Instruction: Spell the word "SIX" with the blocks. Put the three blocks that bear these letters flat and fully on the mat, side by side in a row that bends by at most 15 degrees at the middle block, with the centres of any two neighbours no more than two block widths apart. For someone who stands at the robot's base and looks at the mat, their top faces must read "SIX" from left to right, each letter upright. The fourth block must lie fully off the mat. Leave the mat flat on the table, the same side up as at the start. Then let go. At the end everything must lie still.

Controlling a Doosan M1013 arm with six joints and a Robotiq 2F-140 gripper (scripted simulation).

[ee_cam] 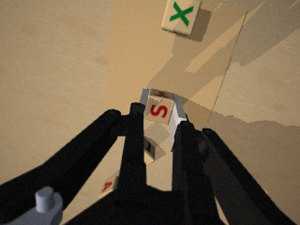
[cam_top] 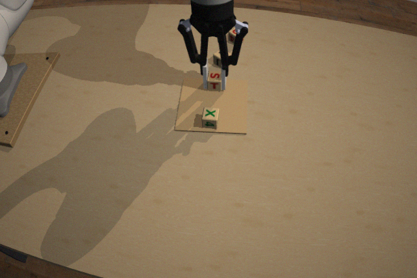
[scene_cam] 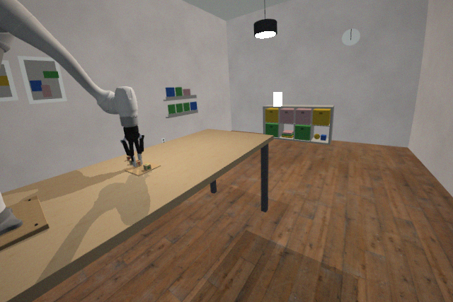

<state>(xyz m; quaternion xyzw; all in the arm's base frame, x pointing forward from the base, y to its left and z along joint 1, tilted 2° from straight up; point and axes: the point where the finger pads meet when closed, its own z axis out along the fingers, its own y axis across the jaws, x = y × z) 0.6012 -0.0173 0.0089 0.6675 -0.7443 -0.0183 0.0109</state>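
Right now my hand is 2 cm above the S block. From my hand the other things lie so: tan mat (5 cm to the right, 4 cm below); I block (2 cm ahead, 8 cm to the left, 3 cm below); letter block (1 cm behind, 10 cm to the right, 2 cm below).
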